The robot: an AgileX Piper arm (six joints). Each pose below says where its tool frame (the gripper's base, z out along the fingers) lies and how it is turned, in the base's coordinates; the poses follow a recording.
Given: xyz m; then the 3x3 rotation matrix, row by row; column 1 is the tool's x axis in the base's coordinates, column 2 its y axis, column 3 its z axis. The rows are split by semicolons.
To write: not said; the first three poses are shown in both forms.
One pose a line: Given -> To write
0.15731 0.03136 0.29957; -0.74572 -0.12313 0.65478; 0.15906 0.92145 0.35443; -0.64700 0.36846 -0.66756 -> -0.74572 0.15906 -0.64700 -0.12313 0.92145 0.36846 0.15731 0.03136 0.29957
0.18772 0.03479 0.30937; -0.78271 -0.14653 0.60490; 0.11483 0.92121 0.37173; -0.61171 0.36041 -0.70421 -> -0.78271 0.11483 -0.61171 -0.14653 0.92121 0.36041 0.18772 0.03479 0.30937
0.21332 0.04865 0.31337; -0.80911 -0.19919 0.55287; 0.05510 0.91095 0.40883; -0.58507 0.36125 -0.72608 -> -0.80911 0.05510 -0.58507 -0.19919 0.91095 0.36125 0.21332 0.04865 0.31337
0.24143 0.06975 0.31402; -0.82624 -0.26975 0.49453; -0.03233 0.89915 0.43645; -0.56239 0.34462 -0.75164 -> -0.82624 -0.03233 -0.56239 -0.26975 0.89915 0.34462 0.24143 0.06975 0.31402
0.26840 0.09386 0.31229; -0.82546 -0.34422 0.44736; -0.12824 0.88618 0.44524; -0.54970 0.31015 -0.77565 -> -0.82546 -0.12824 -0.54970 -0.34422 0.88618 0.31015 0.26840 0.09386 0.31229
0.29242 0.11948 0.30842; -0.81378 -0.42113 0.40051; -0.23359 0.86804 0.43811; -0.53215 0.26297 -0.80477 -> -0.81378 -0.23359 -0.53215 -0.42113 0.86804 0.26297 0.29242 0.11948 0.30842
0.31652 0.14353 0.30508; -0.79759 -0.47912 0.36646; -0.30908 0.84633 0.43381; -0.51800 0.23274 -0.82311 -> -0.79759 -0.30908 -0.51800 -0.47912 0.84633 0.23274 0.31652 0.14353 0.30508
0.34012 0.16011 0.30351; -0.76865 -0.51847 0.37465; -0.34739 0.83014 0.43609; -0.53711 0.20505 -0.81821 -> -0.76865 -0.34739 -0.53711 -0.51847 0.83014 0.20505 0.34012 0.16011 0.30351
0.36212 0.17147 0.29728; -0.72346 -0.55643 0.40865; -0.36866 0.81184 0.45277; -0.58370 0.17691 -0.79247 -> -0.72346 -0.36866 -0.58370 -0.55643 0.81184 0.17691 0.36212 0.17147 0.29728
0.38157 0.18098 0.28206; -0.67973 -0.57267 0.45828; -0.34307 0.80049 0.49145; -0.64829 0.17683 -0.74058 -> -0.67973 -0.34307 -0.64829 -0.57267 0.80049 0.17683 0.38157 0.18098 0.28206
